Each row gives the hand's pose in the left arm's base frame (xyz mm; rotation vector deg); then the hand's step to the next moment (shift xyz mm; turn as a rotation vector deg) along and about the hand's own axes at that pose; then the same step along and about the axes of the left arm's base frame.
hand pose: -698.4 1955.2 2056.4 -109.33 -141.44 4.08
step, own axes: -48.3 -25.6 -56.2 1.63 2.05 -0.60
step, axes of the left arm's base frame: -10.1 -51.9 57.9 1.60 2.11 0.48
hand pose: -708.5 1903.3 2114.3 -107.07 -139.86 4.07
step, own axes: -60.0 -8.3 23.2 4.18 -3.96 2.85
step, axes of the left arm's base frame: 5.7 -60.0 -24.0 -5.13 3.01 -2.43
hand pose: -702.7 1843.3 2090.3 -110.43 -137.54 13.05
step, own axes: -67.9 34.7 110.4 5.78 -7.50 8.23
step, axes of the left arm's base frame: 33.6 -67.8 -110.8 -9.62 3.39 -7.30
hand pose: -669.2 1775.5 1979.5 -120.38 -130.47 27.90
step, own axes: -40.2 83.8 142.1 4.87 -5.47 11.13
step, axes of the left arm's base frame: 55.5 -66.1 -146.2 -8.17 1.97 -10.34
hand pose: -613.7 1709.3 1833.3 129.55 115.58 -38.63
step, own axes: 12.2 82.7 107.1 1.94 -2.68 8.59
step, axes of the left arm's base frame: 48.4 -34.5 -122.2 -4.95 -0.42 -7.75
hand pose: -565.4 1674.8 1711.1 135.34 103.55 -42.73
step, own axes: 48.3 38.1 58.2 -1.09 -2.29 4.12
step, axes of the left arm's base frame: 25.1 11.3 -80.1 -3.68 -1.69 -2.64
